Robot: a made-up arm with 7 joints. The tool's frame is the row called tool.
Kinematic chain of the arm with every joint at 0, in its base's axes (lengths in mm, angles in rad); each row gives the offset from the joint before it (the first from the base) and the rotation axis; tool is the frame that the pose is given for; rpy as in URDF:
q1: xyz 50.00 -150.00 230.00 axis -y
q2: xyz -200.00 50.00 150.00 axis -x
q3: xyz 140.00 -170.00 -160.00 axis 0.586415 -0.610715 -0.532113
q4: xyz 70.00 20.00 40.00 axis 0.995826 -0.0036 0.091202
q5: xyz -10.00 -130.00 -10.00 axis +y
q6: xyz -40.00 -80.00 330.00 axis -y
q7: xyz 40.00 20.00 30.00 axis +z
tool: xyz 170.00 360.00 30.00 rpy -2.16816 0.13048 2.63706
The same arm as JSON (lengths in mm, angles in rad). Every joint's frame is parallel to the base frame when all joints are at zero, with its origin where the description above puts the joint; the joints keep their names.
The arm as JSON. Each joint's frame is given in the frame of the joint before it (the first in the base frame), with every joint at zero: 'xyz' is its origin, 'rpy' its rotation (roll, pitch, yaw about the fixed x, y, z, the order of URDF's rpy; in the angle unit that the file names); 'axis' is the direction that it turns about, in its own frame. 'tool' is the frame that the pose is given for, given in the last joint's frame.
{
  "units": {
    "length": "mm",
    "angle": "rad"
  },
  "joints": [
    {
      "name": "q1",
      "type": "revolute",
      "origin": {
        "xyz": [
          50.0,
          -150.0,
          230.0
        ],
        "rpy": [
          0.0,
          0.0,
          0.0
        ]
      },
      "axis": "-y"
    },
    {
      "name": "q2",
      "type": "revolute",
      "origin": {
        "xyz": [
          -200.0,
          50.0,
          150.0
        ],
        "rpy": [
          0.0,
          0.0,
          0.0
        ]
      },
      "axis": "-x"
    },
    {
      "name": "q3",
      "type": "revolute",
      "origin": {
        "xyz": [
          140.0,
          -170.0,
          -160.0
        ],
        "rpy": [
          0.0,
          0.0,
          0.0
        ]
      },
      "axis": [
        0.586415,
        -0.610715,
        -0.532113
      ]
    },
    {
      "name": "q4",
      "type": "revolute",
      "origin": {
        "xyz": [
          70.0,
          20.0,
          40.0
        ],
        "rpy": [
          0.0,
          0.0,
          0.0
        ]
      },
      "axis": [
        0.995826,
        -0.0036,
        0.091202
      ]
    },
    {
      "name": "q5",
      "type": "revolute",
      "origin": {
        "xyz": [
          -10.0,
          -130.0,
          -10.0
        ],
        "rpy": [
          0.0,
          0.0,
          0.0
        ]
      },
      "axis": "+y"
    },
    {
      "name": "q6",
      "type": "revolute",
      "origin": {
        "xyz": [
          -40.0,
          -80.0,
          330.0
        ],
        "rpy": [
          0.0,
          0.0,
          0.0
        ]
      },
      "axis": "-y"
    },
    {
      "name": "q7",
      "type": "revolute",
      "origin": {
        "xyz": [
          40.0,
          20.0,
          30.0
        ],
        "rpy": [
          0.0,
          0.0,
          0.0
        ]
      },
      "axis": "+z"
    }
  ],
  "tool": {
    "origin": {
      "xyz": [
        170.0,
        360.0,
        30.0
      ],
      "rpy": [
        -2.1682,
        0.1305,
        2.6371
      ]
    }
  }
}

